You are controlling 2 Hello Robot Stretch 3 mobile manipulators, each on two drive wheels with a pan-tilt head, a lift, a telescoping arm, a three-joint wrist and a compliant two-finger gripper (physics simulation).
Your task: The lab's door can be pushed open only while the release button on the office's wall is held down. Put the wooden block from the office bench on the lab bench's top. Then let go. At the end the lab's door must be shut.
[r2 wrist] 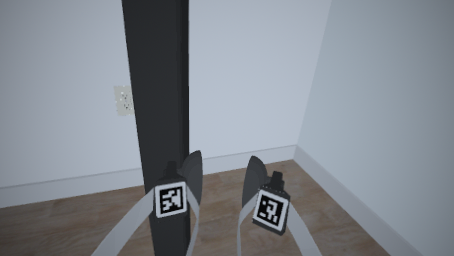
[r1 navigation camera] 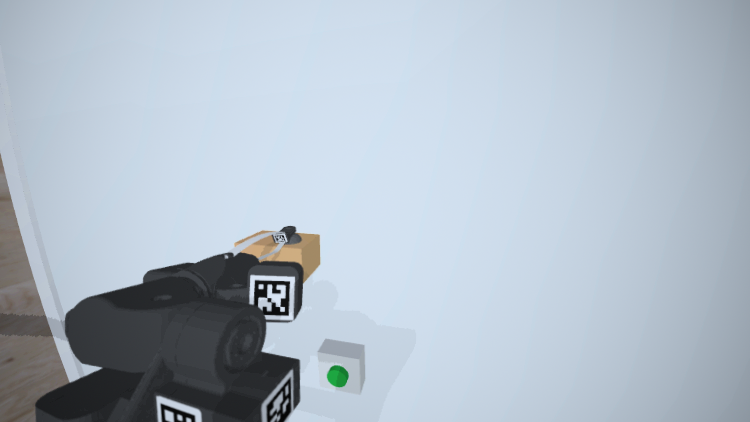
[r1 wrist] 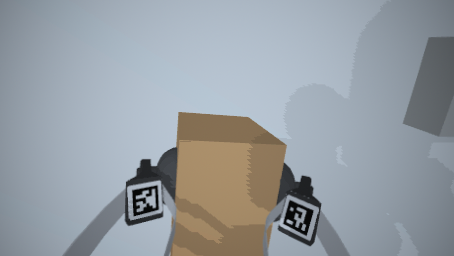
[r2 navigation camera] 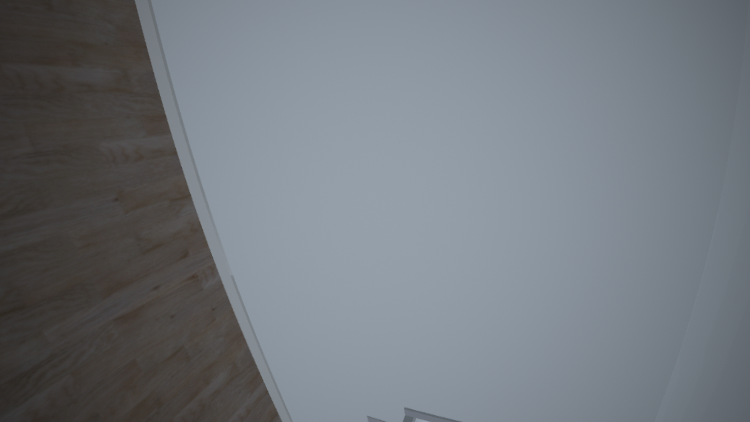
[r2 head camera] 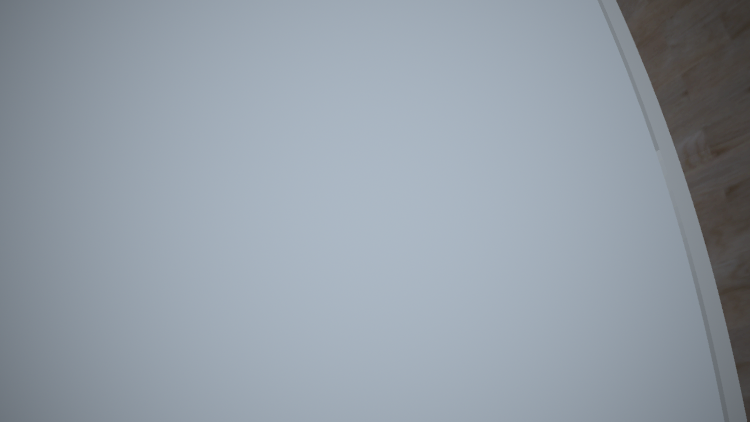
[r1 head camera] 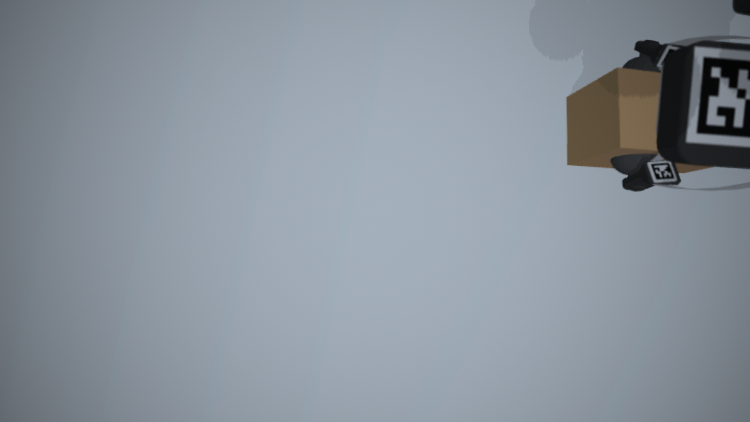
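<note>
The wooden block [r1 head camera: 592, 125] [r1 navigation camera: 310, 257] [r1 wrist: 215, 195] is held in the air by the r1 gripper [r1 head camera: 636, 112] [r1 wrist: 227, 175], which is shut on it with one finger on each side. In the r1 navigation camera view, the green release button [r1 navigation camera: 337, 376] sits on a light box [r1 navigation camera: 356, 359] on the wall, below and to the right of the block; nothing touches the button. The r2 gripper [r2 wrist: 223, 175] is open and empty, its fingers a moderate gap apart. The lab's door and both benches cannot be made out in these views.
A dark upright post [r2 wrist: 160, 90] stands behind r2's left finger. A wall outlet [r2 wrist: 123, 100] is partly behind it. Walls meet in a corner at the right, with a baseboard [r2 wrist: 240, 157] above the wood floor [r2 wrist: 222, 232]. A pale wall [r2 head camera: 367, 209] fills much of the r2 head view.
</note>
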